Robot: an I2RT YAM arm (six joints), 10 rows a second.
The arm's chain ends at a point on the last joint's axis. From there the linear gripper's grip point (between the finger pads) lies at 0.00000 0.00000 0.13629 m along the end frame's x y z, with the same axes.
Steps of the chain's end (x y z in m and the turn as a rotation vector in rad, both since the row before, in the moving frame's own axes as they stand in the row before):
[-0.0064 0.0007 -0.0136 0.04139 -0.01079 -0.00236]
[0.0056 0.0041 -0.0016 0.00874 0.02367 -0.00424]
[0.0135 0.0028 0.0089 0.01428 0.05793 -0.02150]
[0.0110 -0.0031 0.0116 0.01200 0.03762 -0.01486]
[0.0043 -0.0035 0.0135 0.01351 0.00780 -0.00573]
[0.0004 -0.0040 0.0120 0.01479 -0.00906 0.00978]
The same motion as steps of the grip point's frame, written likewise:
[-0.0079 -0.0049 -0.0137 0.04139 -0.01079 -0.00236]
[0.0088 0.0029 -0.0016 0.00874 0.02367 -0.00424]
[0.0214 0.0008 0.0087 0.01428 0.05793 -0.02150]
[0.0161 -0.0048 0.0115 0.01200 0.03762 -0.01486]
[0.0054 -0.0053 0.0135 0.01351 0.00780 -0.00573]
[-0.0008 -0.0060 0.0120 0.01479 -0.00906 0.00978]

